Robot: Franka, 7 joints.
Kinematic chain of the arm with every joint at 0, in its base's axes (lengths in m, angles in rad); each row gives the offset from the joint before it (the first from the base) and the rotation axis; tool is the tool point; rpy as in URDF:
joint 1: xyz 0 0 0.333 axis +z
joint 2: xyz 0 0 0 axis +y
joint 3: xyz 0 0 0.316 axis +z
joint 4: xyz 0.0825 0 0 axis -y
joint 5: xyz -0.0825 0 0.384 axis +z
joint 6: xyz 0 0 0 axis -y
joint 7: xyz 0.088 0 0 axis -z
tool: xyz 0 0 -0.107 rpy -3.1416 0 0
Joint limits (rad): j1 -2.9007..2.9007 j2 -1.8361..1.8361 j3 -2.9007..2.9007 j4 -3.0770..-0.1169 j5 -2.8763..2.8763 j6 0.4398..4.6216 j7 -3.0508..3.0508
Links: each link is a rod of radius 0.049 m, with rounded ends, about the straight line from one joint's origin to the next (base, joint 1, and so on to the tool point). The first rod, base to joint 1, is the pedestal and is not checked.
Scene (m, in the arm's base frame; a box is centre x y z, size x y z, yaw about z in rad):
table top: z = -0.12
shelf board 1: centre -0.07 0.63 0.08 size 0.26 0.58 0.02 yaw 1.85
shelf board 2: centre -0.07 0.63 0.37 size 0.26 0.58 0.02 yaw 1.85
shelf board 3: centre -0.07 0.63 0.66 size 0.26 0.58 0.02 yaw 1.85
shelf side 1: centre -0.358 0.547 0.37 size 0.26 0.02 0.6 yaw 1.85
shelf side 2: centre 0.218 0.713 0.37 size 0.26 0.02 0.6 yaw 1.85
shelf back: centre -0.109 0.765 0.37 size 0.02 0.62 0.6 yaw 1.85
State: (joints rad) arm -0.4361 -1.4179 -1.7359 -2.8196 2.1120 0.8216 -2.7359
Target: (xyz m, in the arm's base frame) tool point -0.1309 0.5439 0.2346
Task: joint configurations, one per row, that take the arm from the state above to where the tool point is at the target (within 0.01 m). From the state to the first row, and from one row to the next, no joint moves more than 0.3 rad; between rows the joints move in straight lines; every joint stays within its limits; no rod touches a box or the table.
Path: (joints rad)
1: -0.1597 -1.1878 -1.4962 -2.8149 2.0927 0.8666 -2.7359
2: 0.1167 -0.9577 -1.2565 -2.8102 2.0734 0.9117 -2.7359
3: 0.3931 -0.7276 -1.0168 -2.8055 2.0540 0.9567 -2.7359
4: 0.6695 -0.4975 -0.7771 -2.8008 2.0347 1.0018 -2.7359
5: 0.9459 -0.2674 -0.5374 -2.7961 2.0154 1.0468 -2.7359
6: 1.2223 -0.0374 -0.2977 -2.7914 1.9961 1.0918 -2.7359
7: 1.4987 0.1927 -0.0580 -2.7867 1.9768 1.1369 -2.7359
8: 1.5473 0.3466 -0.0163 -2.4958 2.0702 1.2309 -2.7359
9: 1.5959 0.5004 0.0253 -2.2050 2.1637 1.3250 -2.7359

